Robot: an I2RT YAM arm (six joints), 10 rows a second.
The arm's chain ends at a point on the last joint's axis. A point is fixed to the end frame.
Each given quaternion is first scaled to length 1.
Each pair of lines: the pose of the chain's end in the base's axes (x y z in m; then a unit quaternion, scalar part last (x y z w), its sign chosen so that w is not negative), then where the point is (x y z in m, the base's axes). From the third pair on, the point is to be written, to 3 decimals.
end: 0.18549, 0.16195, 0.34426, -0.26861, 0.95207, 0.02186, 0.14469
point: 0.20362 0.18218 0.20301
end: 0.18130, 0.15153, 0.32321, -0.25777, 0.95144, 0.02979, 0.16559
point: 0.20481 0.17551 0.18334
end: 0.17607, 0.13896, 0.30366, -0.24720, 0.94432, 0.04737, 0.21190
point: 0.211 0.171 0.168
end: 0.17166, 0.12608, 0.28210, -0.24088, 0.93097, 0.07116, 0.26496
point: 0.219 0.168 0.153
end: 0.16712, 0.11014, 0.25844, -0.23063, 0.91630, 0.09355, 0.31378
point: 0.226 0.161 0.137
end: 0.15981, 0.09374, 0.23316, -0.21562, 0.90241, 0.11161, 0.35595
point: 0.228 0.151 0.120
